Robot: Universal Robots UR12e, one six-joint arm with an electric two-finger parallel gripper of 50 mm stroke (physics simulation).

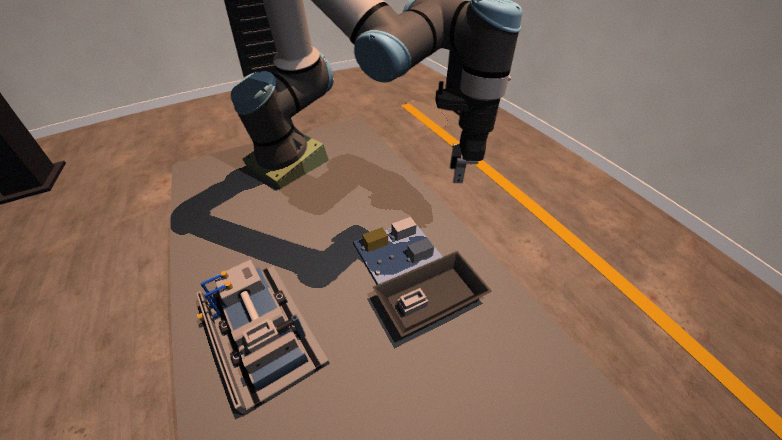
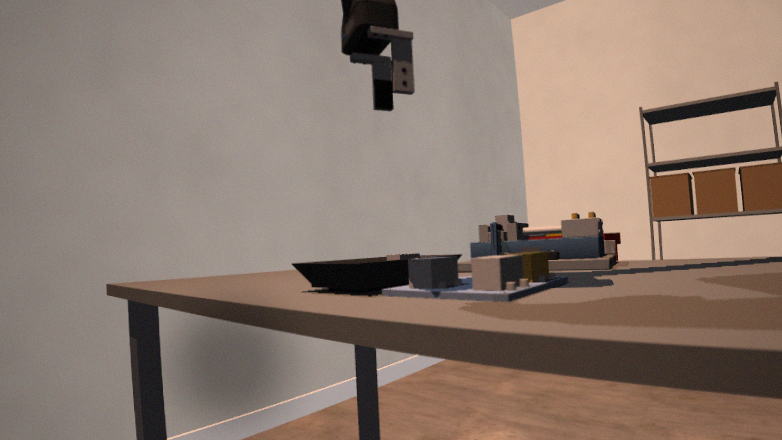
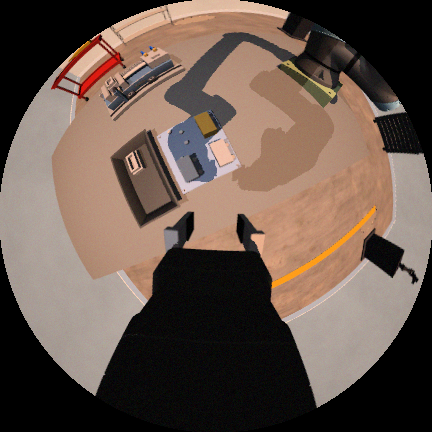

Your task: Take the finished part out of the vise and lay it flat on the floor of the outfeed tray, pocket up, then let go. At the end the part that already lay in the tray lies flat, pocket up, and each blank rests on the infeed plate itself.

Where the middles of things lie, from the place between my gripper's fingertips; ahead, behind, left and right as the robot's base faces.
Labels:
Now: the infeed plate [image 2: 465,291] 150 mm to the right of my hand and 210 mm below it.

